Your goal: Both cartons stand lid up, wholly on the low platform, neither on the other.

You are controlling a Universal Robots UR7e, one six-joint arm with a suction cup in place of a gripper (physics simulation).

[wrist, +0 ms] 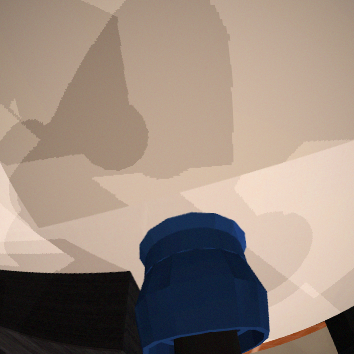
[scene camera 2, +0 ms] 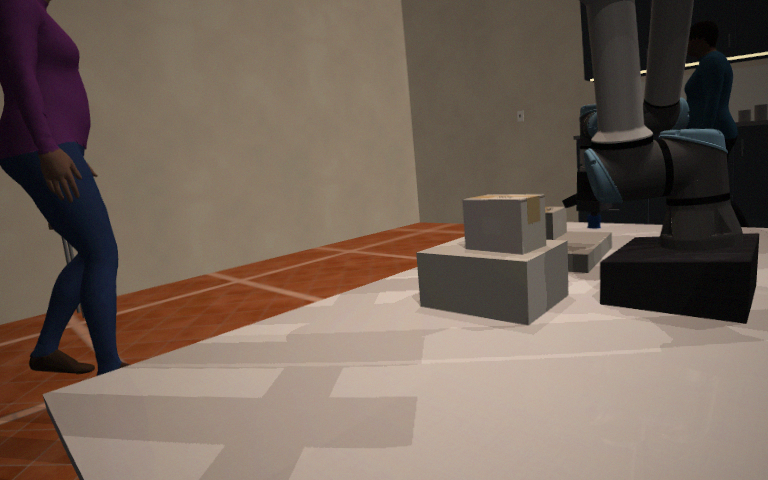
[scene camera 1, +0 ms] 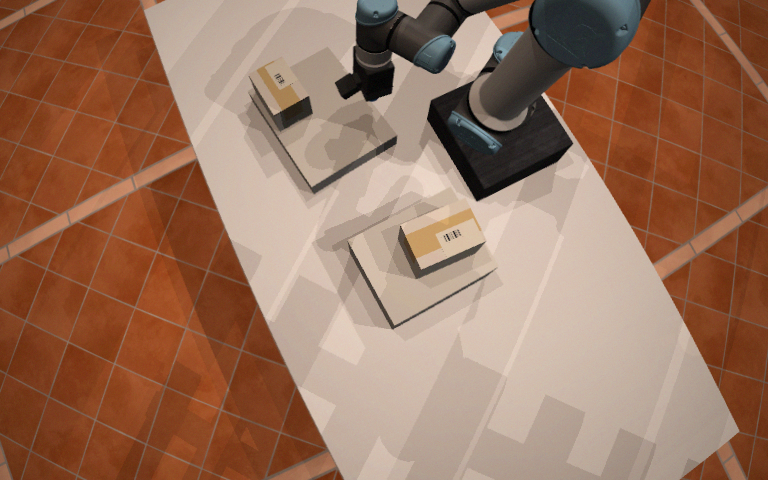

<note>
The suction cup [wrist: 196, 279] carries nothing. The cup is 15 cm from the middle of a low platform [scene camera 1: 341, 135].
The low platform is seen too in the wrist view [wrist: 110, 110] and in scene camera 2 [scene camera 2: 585, 249].
</note>
